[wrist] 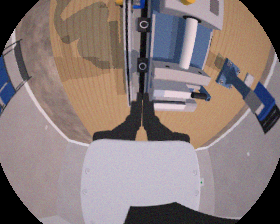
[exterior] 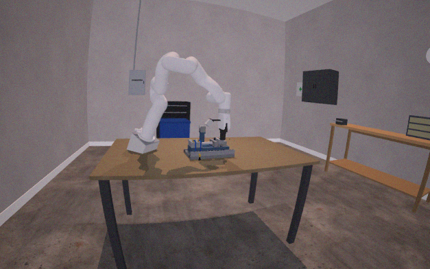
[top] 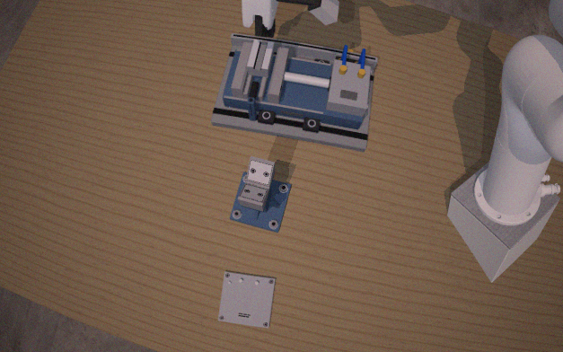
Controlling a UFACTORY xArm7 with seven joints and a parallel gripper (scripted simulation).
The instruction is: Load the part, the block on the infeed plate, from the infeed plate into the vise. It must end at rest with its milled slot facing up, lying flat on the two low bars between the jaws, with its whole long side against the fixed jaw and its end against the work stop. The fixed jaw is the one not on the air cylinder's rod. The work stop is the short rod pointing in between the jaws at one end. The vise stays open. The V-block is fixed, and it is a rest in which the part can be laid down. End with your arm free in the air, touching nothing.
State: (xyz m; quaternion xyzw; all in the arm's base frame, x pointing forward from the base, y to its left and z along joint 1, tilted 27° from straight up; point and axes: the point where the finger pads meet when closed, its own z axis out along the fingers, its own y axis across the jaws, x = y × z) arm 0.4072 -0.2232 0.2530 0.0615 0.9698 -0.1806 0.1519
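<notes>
My gripper is now 50 mm to the right of the part, 30 mm above it and 10 mm short of it. From my hand the other things lie so: fixed jaw 60 mm to the left, 50 mm below, 40 mm ahead; work stop 110 mm to the left, 40 mm below, 20 mm ahead; moving jaw 70 mm to the left, 50 mm below, 20 mm behind.
</notes>
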